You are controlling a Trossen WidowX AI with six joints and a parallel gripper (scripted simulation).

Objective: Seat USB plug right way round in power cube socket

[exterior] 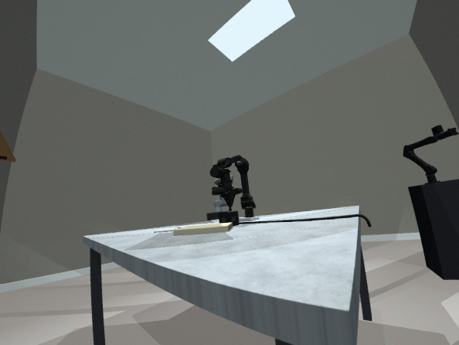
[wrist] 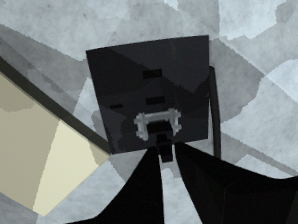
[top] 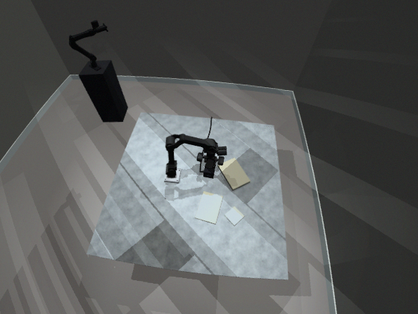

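Now: gripper tip 10 mm above the USB plug. From my gripper tip the other things lie so: thick tan pad 190 mm ahead, 30 mm to the right, 90 mm below.
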